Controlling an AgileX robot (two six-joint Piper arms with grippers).
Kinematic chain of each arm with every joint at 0, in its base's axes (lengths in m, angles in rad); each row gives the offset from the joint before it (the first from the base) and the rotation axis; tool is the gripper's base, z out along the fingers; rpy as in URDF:
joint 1: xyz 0 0 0.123 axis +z
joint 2: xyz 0 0 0 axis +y
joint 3: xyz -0.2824 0 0.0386 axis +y
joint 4: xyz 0.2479 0 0.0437 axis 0.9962 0 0.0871
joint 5: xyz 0 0 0 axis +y
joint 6: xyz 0.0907 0 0.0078 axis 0.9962 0 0.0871
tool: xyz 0 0 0 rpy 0 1.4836 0
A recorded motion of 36 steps. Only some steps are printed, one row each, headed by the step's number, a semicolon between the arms.
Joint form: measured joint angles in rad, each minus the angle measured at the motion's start. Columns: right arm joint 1, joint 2, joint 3, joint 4, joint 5, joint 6; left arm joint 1, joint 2, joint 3, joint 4, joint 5, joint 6.
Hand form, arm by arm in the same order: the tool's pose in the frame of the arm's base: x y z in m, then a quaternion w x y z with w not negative. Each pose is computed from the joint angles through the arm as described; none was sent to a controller.
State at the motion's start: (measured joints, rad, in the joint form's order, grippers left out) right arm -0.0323 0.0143 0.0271 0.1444 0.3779 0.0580; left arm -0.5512 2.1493 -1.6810 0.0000 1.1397 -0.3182
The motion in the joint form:
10: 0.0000 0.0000 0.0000 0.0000 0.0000 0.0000; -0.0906 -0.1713 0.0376 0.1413 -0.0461 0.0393
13: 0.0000 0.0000 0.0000 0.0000 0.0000 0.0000; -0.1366 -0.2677 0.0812 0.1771 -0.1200 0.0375
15: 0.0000 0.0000 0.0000 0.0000 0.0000 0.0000; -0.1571 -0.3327 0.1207 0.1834 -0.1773 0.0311
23: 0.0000 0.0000 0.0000 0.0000 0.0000 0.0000; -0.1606 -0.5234 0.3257 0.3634 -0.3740 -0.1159
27: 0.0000 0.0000 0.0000 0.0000 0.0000 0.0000; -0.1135 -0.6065 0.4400 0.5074 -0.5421 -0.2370
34: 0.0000 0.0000 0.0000 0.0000 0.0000 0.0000; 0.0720 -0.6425 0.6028 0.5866 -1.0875 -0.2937
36: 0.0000 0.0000 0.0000 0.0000 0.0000 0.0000; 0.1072 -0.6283 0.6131 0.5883 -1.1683 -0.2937
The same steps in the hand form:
10: 0.0538 0.0031 0.1696 0.57816 0.07576 0.80954 0.06803; 0.3405 -0.2403 0.2390 0.13178 0.20343 0.97015 0.00833
13: 0.0538 0.0031 0.1696 0.57816 0.07576 0.80954 0.06803; 0.3218 -0.2467 0.2689 0.19464 0.22971 0.95355 -0.00933
15: 0.0538 0.0031 0.1696 0.57816 0.07576 0.80954 0.06803; 0.3095 -0.2472 0.2857 0.23110 0.23711 0.94315 -0.02913
23: 0.0538 0.0031 0.1696 0.57816 0.07576 0.80954 0.06803; 0.2860 -0.2171 0.3087 0.33903 0.21450 0.91553 -0.02941
27: 0.0538 0.0031 0.1696 0.57816 0.07576 0.80954 0.06803; 0.2864 -0.1927 0.3146 0.41294 0.18945 0.89016 -0.03481
34: 0.0538 0.0031 0.1696 0.57816 0.07576 0.80954 0.06803; 0.3104 -0.1582 0.3097 0.54402 0.17846 0.80982 -0.12803
36: 0.0538 0.0031 0.1696 0.57816 0.07576 0.80954 0.06803; 0.3175 -0.1525 0.3071 0.55921 0.17490 0.79820 -0.13990

